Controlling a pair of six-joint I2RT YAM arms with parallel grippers.
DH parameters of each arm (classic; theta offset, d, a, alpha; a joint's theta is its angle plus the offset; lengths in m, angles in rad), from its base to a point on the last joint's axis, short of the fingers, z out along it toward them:
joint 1: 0 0.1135 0.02 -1.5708
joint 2: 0 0 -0.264 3.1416
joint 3: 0.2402 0 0.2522 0
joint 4: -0.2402 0 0.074 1.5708
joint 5: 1.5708 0 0 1.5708
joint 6: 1.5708 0.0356 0 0
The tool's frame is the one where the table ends.
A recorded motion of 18 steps. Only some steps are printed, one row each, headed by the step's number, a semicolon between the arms.
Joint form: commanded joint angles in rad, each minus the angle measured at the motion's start. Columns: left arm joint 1, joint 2, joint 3, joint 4, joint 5, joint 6; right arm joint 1, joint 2, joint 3, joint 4, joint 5, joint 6.
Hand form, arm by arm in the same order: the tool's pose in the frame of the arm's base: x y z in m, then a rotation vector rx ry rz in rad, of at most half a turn. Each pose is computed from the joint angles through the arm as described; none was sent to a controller.
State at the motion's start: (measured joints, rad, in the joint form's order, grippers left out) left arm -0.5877 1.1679 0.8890 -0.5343 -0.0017 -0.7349; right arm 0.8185 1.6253 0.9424 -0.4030 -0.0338 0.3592
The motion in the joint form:
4: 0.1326 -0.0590 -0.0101 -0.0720 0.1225 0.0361; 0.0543 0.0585 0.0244 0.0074 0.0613 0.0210
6: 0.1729 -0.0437 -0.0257 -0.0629 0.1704 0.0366; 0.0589 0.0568 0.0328 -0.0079 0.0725 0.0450
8: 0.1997 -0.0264 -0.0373 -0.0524 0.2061 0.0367; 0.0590 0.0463 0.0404 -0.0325 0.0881 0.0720
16: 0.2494 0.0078 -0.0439 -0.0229 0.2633 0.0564; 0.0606 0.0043 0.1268 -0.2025 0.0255 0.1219
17: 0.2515 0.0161 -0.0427 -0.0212 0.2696 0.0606; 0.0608 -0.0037 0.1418 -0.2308 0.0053 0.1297
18: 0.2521 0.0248 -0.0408 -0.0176 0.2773 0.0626; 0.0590 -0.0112 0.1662 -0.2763 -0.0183 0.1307
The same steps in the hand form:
4: 0.2027 -0.1040 0.2713 -0.2472 2.4995 -0.6542; 0.2079 0.2463 0.1618 -0.6581 2.6537 0.3434
6: 0.2076 -0.0979 0.2638 -0.2795 2.5239 -0.6813; 0.2072 0.2472 0.1639 -0.6295 2.6629 0.3345
8: 0.2117 -0.0943 0.2574 -0.3016 2.5439 -0.7034; 0.2067 0.2457 0.1680 -0.5893 2.6730 0.3192
16: 0.2214 -0.0877 0.2503 -0.3166 2.5531 -0.7399; 0.2027 0.2452 0.1969 -0.5575 2.7524 0.3716
17: 0.2228 -0.0879 0.2490 -0.3127 2.5591 -0.7429; 0.2015 0.2450 0.2024 -0.5556 2.7683 0.3925
18: 0.2243 -0.0885 0.2480 -0.3085 2.5638 -0.7499; 0.2006 0.2443 0.2096 -0.5624 2.7905 0.4089

